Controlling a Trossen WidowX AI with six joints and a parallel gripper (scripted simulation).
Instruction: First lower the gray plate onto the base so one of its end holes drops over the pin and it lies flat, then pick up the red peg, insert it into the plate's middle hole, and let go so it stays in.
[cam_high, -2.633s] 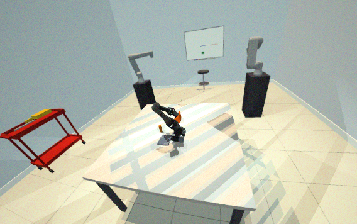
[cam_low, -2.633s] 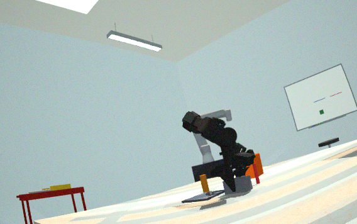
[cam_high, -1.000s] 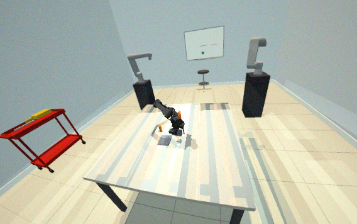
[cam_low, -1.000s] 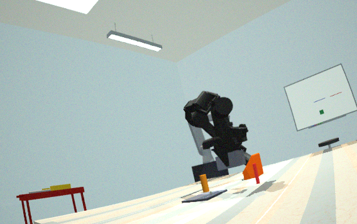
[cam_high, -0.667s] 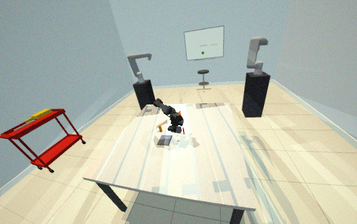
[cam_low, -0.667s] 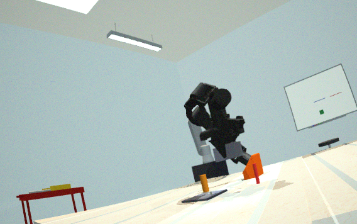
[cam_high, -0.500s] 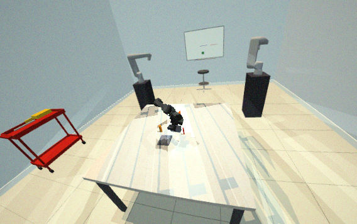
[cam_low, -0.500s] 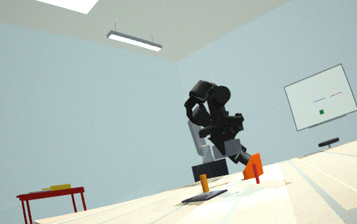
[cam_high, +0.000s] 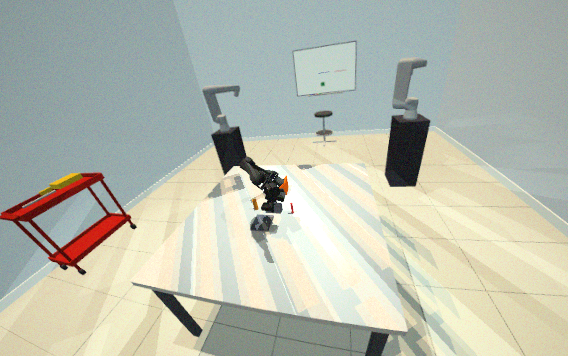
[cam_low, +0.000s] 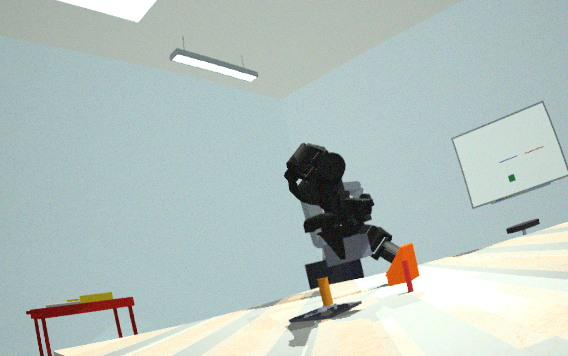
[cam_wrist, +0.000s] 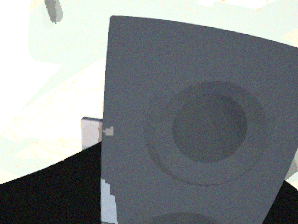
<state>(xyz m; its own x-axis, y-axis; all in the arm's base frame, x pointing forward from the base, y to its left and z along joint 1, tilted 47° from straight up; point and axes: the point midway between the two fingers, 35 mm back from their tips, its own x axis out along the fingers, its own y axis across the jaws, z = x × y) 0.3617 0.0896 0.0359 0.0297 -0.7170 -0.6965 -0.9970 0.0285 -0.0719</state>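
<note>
The dark base is 1 cm behind my gripper tip, 9 cm to the right of it and 11 cm below it. The rest, counted from my gripper tip: gray plate: 3 cm above; then red peg: 12 cm behind, 8 cm to the left, 8 cm below; then orange pin: 15 cm behind, 19 cm to the right, 8 cm below.
</note>
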